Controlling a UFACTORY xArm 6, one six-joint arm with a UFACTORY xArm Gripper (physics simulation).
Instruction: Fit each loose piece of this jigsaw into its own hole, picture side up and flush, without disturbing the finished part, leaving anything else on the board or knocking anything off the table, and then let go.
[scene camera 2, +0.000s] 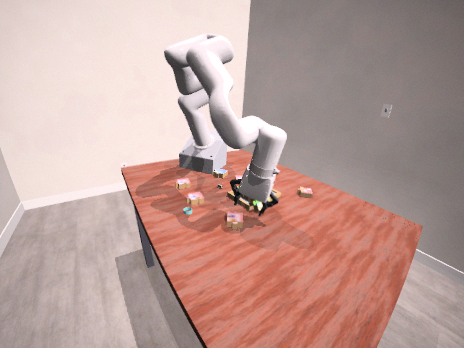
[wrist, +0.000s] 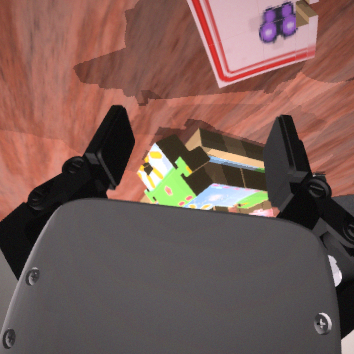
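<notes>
My gripper (scene camera 2: 249, 209) (wrist: 197, 127) is open, with nothing held between its fingers. It is low over the jigsaw board (scene camera 2: 276, 193) (wrist: 237, 155), one finger on each side of a green piece (scene camera 2: 258, 205) (wrist: 170, 189) with a white and yellow patch. Whether that piece is flush cannot be told. Light blue picture surface (wrist: 225, 194) shows beside it, partly hidden by the gripper body. A pink piece (scene camera 2: 234, 219) (wrist: 240, 45) with a red border and purple spots lies picture side up on the table, off the board. Other loose pieces (scene camera 2: 195, 198) (scene camera 2: 183, 183) (scene camera 2: 220, 173) (scene camera 2: 305, 191) lie around the board.
A small teal object (scene camera 2: 187, 211) and a tiny dark and white object (scene camera 2: 220, 186) stand on the table (scene camera 2: 280, 280). Another pink piece (scene camera 2: 239, 178) shows partly behind the gripper. The robot base (scene camera 2: 202, 160) stands at the back edge of the table.
</notes>
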